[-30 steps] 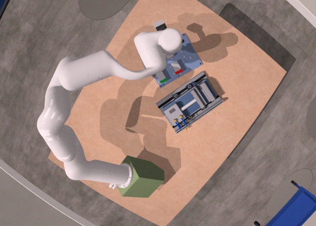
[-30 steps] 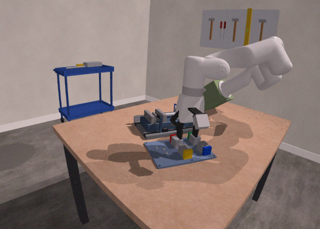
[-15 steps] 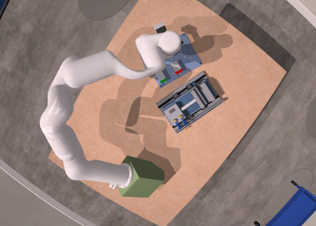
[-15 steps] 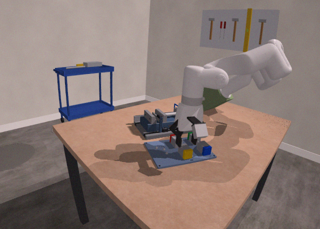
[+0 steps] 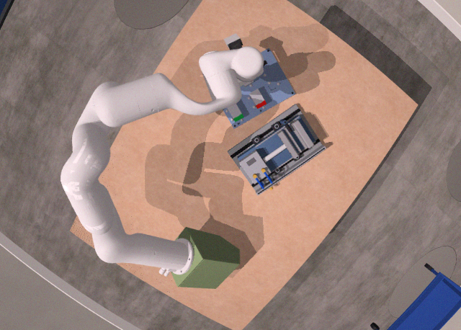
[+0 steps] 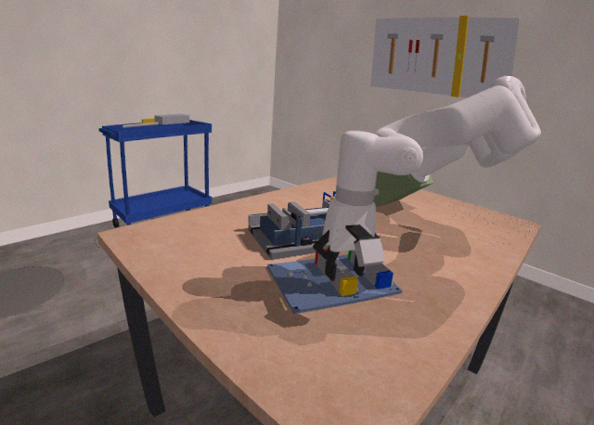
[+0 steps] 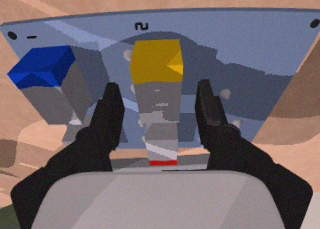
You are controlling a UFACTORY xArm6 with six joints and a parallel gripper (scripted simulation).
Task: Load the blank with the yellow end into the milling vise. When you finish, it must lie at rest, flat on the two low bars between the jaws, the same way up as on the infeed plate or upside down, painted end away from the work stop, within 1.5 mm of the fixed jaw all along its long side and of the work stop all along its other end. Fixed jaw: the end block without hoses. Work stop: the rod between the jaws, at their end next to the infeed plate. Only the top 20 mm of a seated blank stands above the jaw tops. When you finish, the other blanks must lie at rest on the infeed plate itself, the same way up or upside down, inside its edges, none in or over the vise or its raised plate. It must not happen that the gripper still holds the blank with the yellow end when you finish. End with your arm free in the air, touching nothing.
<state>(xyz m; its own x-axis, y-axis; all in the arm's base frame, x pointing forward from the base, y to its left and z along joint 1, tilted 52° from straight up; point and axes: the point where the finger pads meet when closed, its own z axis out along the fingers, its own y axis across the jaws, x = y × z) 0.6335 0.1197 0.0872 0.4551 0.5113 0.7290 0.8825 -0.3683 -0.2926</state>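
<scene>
Right now my hand is 3 cm above the yellow-ended blank. Round my hand: red-ended blank: 4 cm behind, 8 cm to the right, 3 cm below; blue-ended blank: 8 cm behind, 4 cm to the left, 3 cm below; green-ended blank: 12 cm behind, 4 cm to the right, 3 cm below.
</scene>
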